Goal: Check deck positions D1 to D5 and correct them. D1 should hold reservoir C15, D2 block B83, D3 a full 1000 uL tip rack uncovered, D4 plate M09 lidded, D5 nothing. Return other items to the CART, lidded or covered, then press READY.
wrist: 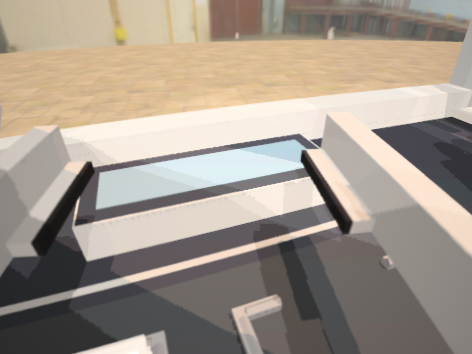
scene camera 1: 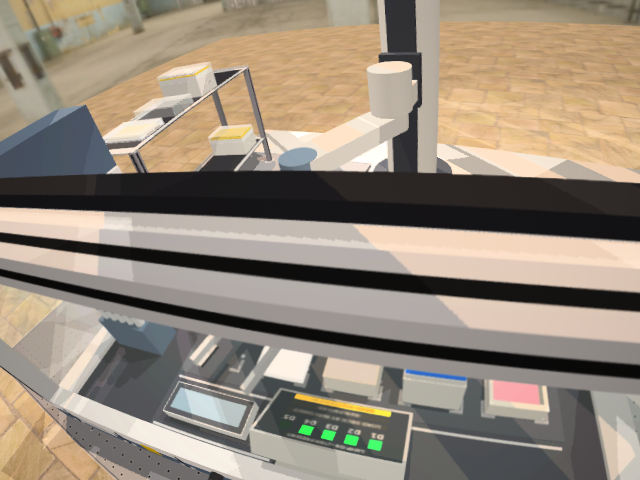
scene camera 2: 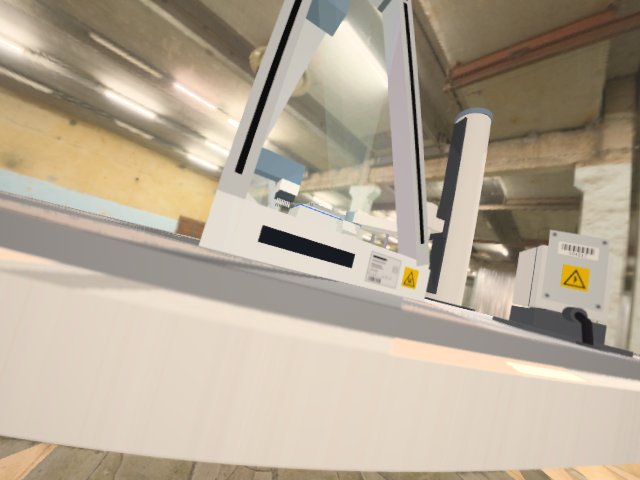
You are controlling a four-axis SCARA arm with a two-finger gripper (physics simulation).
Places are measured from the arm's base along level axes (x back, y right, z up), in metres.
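Pixels of known places: gripper, fingertip midpoint: (wrist: 197, 141) (scene camera 1: 217, 376).
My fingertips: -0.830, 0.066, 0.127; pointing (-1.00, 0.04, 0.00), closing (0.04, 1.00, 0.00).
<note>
Behind a point stands the place of what it marks, as x, y, z.
My gripper (scene camera 1: 225, 364) @(-0.830, 0.066, 0.127) (wrist: 197, 141) @(-0.830, 0.066, 0.127) is open and empty, its fingers apart over the D5 area, near the low box with a pale blue top (scene camera 1: 209, 408) (wrist: 200, 165) @(-0.876, 0.066, 0.089). No READY label is legible on that box. In scene view 1, the pink-filled reservoir (scene camera 1: 515, 392) @(-0.659, -0.359, 0.071) is at D1, the blue-topped block (scene camera 1: 434, 390) @(-0.722, -0.244, 0.123) at D2, a beige rack (scene camera 1: 353, 378) at D3 and a white plate (scene camera 1: 289, 365) at D4. Their codes, the tips and the plate's lid cannot be made out. On the status panel (scene camera 1: 330, 446), D1 to D4 glow green and D5 is dark.
The cart (scene camera 1: 257, 111) @(-0.037, 0.521, 0.213) holds a yellow-striped box (scene camera 1: 186, 81) @(-0.296, 0.515, 0.409), a grey translucent item (scene camera 1: 162, 106) @(-0.413, 0.494, 0.388) and a pale plate (scene camera 1: 134, 130) @(-0.526, 0.469, 0.379) on top, and another yellow-striped box (scene camera 1: 232, 140) @(-0.169, 0.545, 0.167) below. A large frame beam (scene camera 1: 310, 248) @(-0.874, -0.205, 0.517) crosses scene view 1. A raised rim (wrist: 200, 120) @(-0.927, 0.068, 0.098) runs behind the blue-topped box.
</note>
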